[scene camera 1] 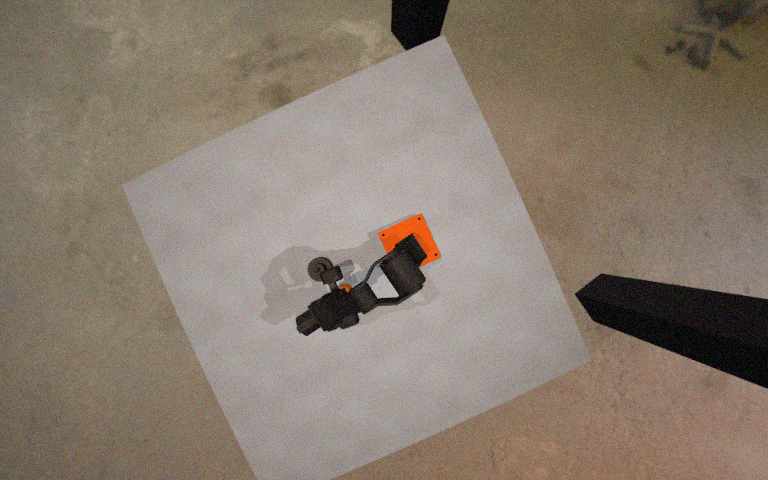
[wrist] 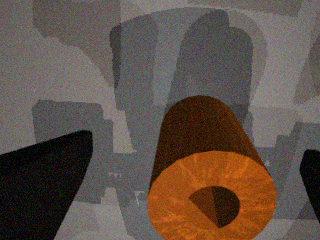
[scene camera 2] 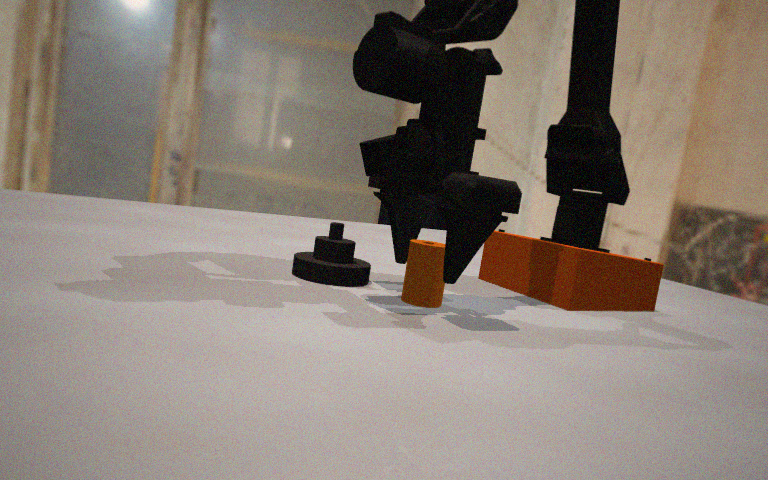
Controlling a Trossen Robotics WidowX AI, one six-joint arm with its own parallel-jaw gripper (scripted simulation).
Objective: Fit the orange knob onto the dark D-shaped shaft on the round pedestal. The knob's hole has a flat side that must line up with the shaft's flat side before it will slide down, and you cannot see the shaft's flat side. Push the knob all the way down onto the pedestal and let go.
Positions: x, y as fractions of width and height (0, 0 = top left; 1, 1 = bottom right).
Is my gripper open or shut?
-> Open.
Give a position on an orange knob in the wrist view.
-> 0.65, 0.72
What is my gripper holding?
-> Nothing.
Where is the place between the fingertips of my gripper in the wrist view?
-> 0.63, 0.63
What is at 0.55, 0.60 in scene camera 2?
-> An orange knob.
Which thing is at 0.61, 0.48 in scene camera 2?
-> My gripper.
